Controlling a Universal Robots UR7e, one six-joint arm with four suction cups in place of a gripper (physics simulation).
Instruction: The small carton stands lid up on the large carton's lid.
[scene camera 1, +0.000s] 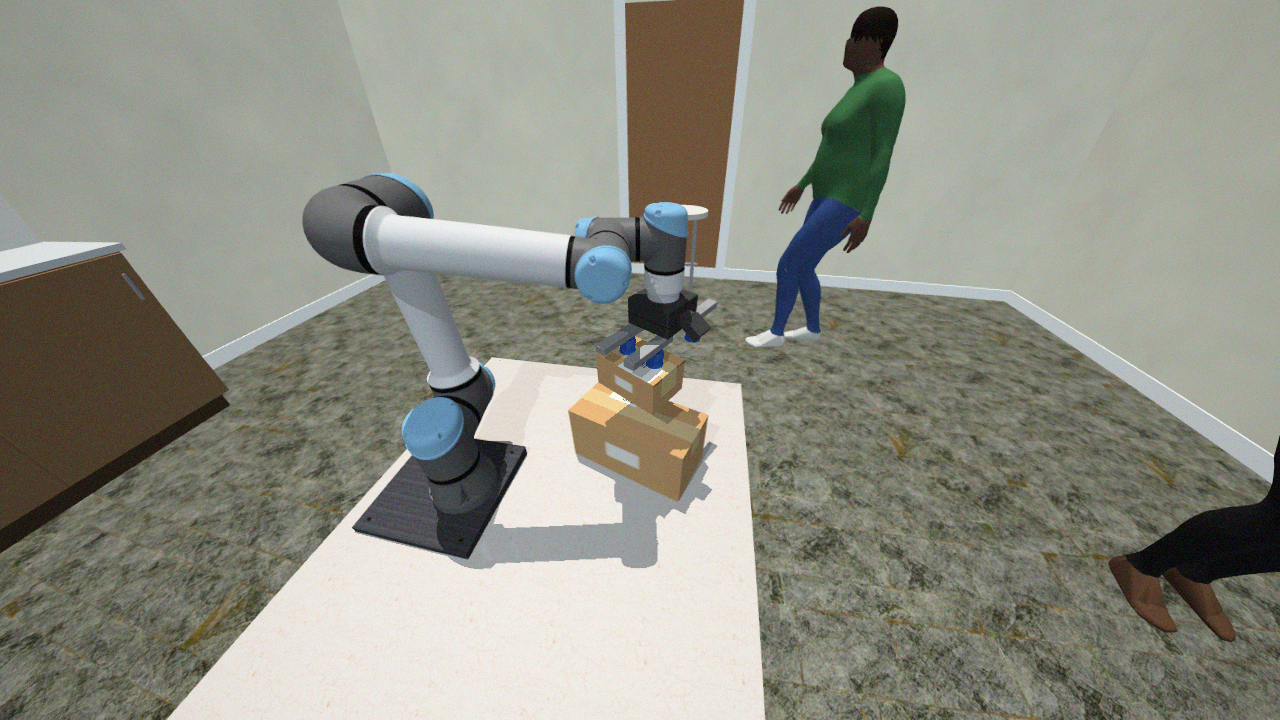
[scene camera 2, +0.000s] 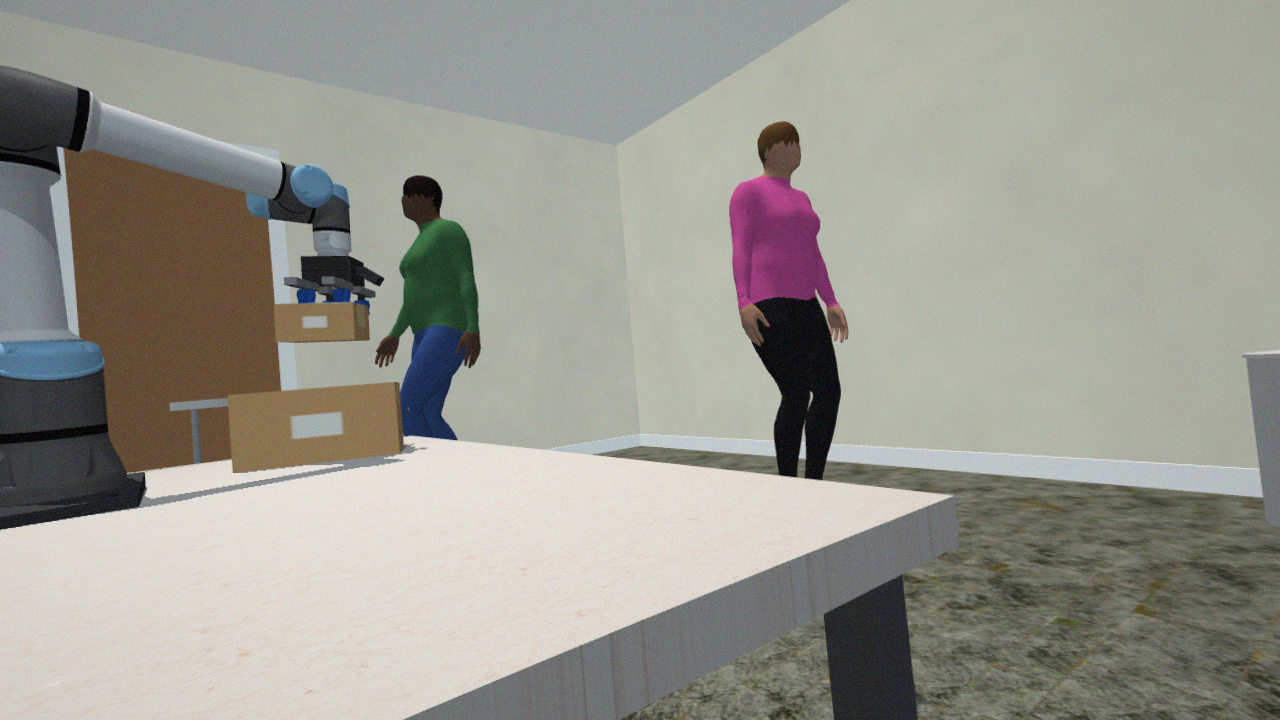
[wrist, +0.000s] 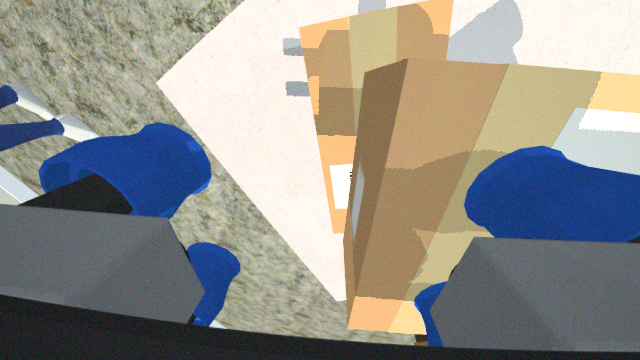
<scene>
My suction head (wrist: 536, 192) holds a small carton (scene camera 2: 340, 321), which touches nothing else. A large carton (scene camera 2: 276, 429) rests on the table.
The small carton shows as well in scene camera 1 (scene camera 1: 649, 389) and in the wrist view (wrist: 426, 129). The large carton also shows in scene camera 1 (scene camera 1: 661, 451) and in the wrist view (wrist: 336, 53).
</scene>
